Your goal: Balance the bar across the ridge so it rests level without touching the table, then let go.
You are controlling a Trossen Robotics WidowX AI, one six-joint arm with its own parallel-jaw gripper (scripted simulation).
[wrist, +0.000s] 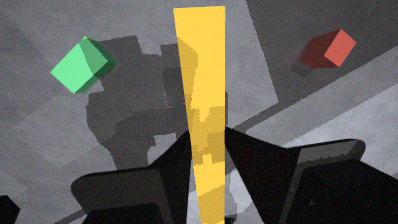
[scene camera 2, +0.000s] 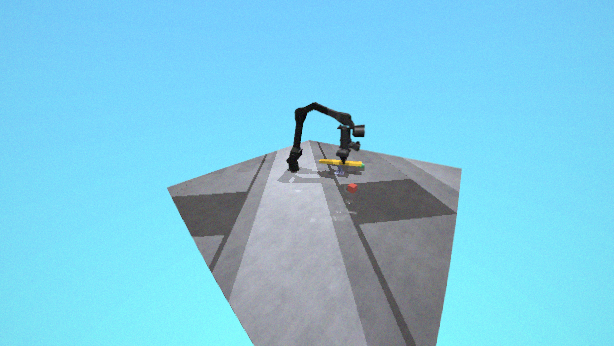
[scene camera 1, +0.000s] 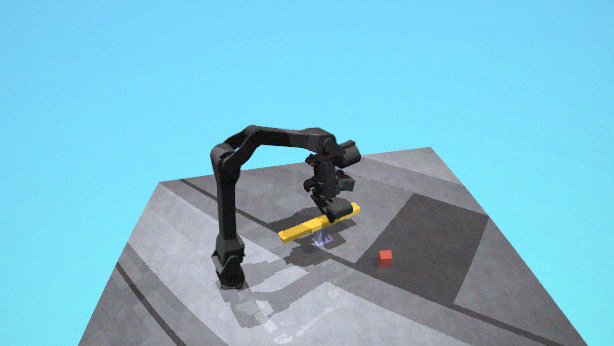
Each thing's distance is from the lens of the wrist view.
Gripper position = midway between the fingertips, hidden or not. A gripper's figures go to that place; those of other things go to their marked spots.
my gripper (wrist: 206,132): 11 cm
red cube (wrist: 329,50): 22 cm
green block (wrist: 87,62): 20 cm
